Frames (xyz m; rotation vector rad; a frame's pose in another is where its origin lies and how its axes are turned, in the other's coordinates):
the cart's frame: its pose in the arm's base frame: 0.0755 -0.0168 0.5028 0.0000 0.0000 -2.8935
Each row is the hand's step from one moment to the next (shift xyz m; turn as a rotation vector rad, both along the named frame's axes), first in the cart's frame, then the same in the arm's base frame.
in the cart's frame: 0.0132 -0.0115 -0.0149 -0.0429 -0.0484 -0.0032
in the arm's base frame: -0.0156 0.0079 -0.0149 0.0297 0.0575 -0.0032
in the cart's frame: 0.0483 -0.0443 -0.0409 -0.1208 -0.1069 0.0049
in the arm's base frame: -0.0577 0.0311 -0.0409 0.0909 0.1333 0.0049
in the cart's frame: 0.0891 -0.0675 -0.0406 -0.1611 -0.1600 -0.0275
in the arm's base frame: -0.1029 0.0436 -0.0406 0.1169 0.1947 -0.0275
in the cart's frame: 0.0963 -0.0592 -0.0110 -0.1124 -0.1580 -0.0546
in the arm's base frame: -0.1079 0.0337 -0.0110 0.0702 0.1808 -0.0546
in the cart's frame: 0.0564 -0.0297 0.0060 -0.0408 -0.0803 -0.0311
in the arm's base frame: -0.0620 0.0149 0.0060 0.0198 0.0879 -0.0311
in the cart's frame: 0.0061 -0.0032 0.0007 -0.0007 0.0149 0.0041
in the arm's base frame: -0.0067 0.0016 0.0007 0.0043 -0.0143 0.0041
